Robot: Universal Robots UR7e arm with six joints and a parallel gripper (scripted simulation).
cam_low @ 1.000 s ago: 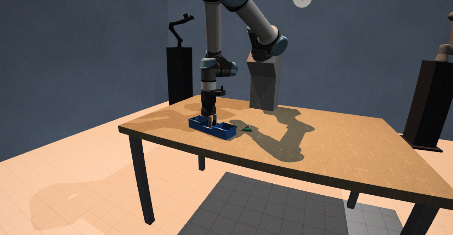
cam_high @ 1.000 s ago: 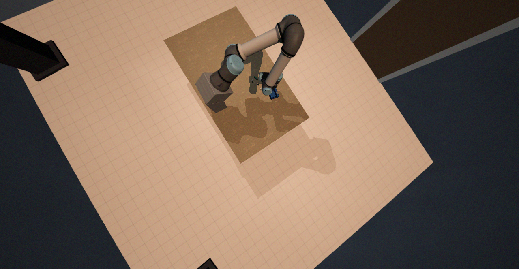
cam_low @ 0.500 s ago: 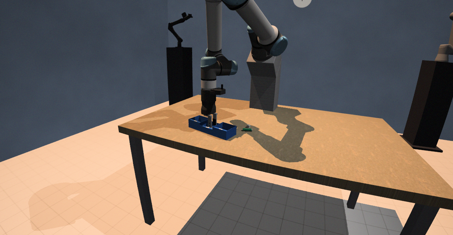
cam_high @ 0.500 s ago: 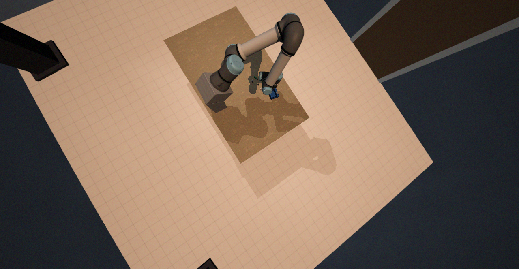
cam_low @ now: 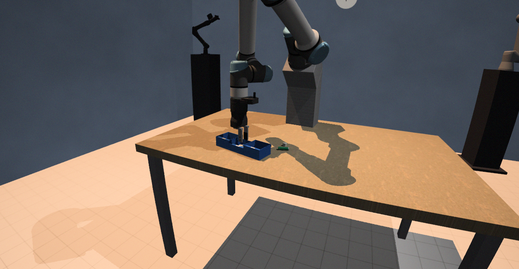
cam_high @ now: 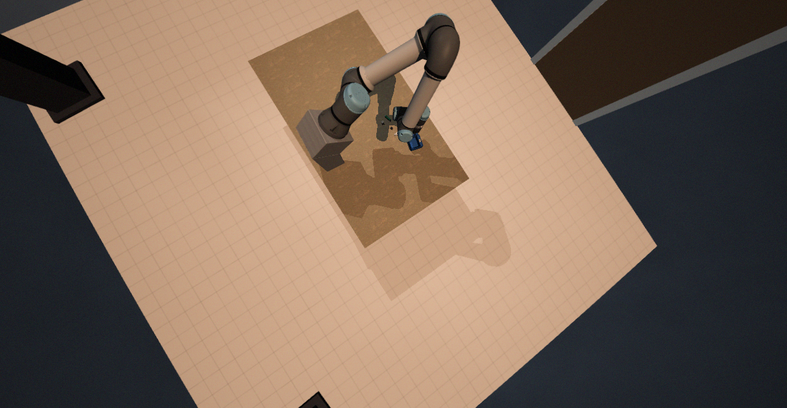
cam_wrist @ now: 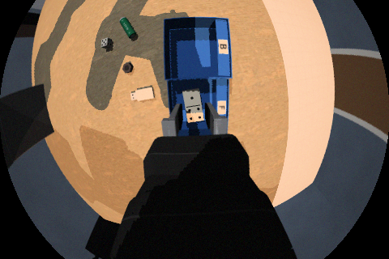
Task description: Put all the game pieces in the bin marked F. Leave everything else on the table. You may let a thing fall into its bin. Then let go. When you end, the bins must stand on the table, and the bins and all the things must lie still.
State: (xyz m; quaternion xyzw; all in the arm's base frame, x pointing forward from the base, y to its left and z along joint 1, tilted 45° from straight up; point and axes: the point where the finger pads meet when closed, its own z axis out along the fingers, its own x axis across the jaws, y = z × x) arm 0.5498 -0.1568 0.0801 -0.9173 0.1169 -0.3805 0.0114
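Now: hand 10 mm short of the blue bin and 40 mm above it. The rest, counted from my hand: pale domino-like tile: 50 mm below; black piece: 80 mm behind, 100 mm to the left, 50 mm below; pale flat block: 80 mm behind, 50 mm to the left, 60 mm below.
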